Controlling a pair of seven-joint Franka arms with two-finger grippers.
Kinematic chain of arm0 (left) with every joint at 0, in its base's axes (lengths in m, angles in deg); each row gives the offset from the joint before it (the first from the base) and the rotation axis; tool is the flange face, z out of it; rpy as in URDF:
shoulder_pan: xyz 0 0 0.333 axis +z
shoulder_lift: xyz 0 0 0 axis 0.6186 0.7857 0
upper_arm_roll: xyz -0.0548 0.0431 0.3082 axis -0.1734 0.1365 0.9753
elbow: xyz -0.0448 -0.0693 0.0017 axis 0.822 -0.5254 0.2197
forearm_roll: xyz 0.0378 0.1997 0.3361 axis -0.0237 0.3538 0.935
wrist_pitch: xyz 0 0 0 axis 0.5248 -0.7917 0.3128
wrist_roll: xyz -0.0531 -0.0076 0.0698 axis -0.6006 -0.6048 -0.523
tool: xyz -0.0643 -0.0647 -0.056 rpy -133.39 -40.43 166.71
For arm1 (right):
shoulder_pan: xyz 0 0 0.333 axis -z
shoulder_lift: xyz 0 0 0 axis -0.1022 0.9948 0
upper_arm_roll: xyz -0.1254 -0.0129 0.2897 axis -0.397 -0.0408 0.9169
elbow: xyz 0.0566 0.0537 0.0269 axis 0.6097 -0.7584 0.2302
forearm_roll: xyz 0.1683 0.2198 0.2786 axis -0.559 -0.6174 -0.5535
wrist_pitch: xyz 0 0 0 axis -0.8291 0.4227 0.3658
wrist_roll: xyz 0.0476 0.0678 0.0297 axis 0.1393 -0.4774 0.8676
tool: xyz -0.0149 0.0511 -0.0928 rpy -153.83 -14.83 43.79
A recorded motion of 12 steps. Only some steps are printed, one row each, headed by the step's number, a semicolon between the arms.
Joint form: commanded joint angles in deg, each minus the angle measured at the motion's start. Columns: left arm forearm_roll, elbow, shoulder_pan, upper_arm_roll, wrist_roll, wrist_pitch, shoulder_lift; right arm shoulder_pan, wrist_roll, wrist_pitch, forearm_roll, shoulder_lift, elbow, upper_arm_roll.
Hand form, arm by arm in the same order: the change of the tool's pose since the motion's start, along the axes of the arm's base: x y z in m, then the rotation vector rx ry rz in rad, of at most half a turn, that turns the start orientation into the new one. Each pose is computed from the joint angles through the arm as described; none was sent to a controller.
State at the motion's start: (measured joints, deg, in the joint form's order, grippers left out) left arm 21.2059 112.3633 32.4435 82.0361 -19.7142 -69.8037 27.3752; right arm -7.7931 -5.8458 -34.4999 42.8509 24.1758 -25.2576 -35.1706
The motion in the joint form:
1: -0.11 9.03 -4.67 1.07 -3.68 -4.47 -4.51; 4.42 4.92 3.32 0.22 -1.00 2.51 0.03
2: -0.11 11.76 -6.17 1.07 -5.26 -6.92 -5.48; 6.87 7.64 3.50 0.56 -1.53 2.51 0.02
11: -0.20 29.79 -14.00 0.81 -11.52 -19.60 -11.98; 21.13 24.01 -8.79 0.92 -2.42 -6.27 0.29
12: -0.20 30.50 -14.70 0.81 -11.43 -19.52 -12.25; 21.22 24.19 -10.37 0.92 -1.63 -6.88 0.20
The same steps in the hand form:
1: -0.0360 -0.0350 -0.0189 0.0017 0.0038 0.0040; 0.0025 -0.0451 0.0258 -0.0159 -0.0054 0.0080
2: -0.0463 -0.0489 -0.0271 -0.0017 -0.0065 0.0069; 0.0033 -0.0703 0.0308 -0.0282 -0.0124 0.0127
11: -0.1292 -0.1073 -0.0856 -0.0107 -0.0201 -0.0167; 0.0057 -0.2098 -0.0138 -0.0888 -0.0816 0.0550
12: -0.1352 -0.1120 -0.0887 -0.0073 -0.0117 -0.0305; 0.0096 -0.2121 -0.0241 -0.0897 -0.0845 0.0556

